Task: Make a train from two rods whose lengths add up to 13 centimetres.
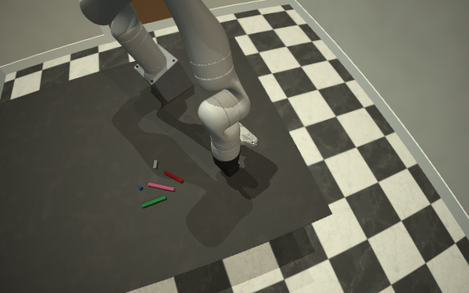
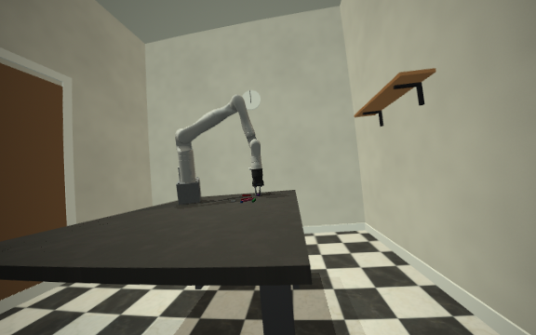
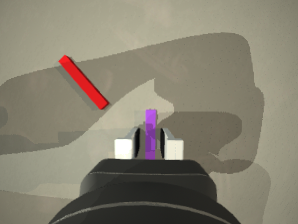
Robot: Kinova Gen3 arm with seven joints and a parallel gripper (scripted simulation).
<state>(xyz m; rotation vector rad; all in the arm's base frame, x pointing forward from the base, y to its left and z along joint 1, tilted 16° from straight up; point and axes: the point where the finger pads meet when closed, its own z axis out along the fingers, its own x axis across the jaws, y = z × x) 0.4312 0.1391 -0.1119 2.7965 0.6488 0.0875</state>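
Right now the purple rod is 1 cm below my hand. The rest, counted from my hand: green rod 4 cm ahead, 27 cm to the right, 1 cm below; short grey rod 9 cm behind, 25 cm to the right, 1 cm below; pink rod 1 cm behind, 24 cm to the right, 1 cm below.
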